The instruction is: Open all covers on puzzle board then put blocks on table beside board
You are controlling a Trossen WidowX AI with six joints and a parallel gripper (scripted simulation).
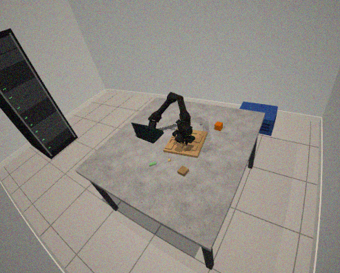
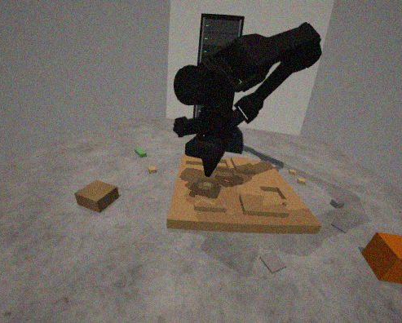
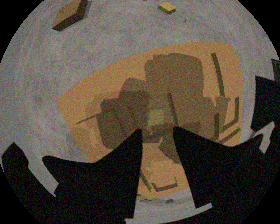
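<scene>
Now: the tan puzzle board 4 cm to the left of my gripper tip, 3 cm below it and 3 cm behind it. From my gripper tip the other things lie so: small green piece 26 cm to the right, 14 cm behind, 5 cm below; orange cube 34 cm to the left, 13 cm ahead, 3 cm below; brown block 21 cm to the right, 12 cm ahead, 4 cm below.
</scene>
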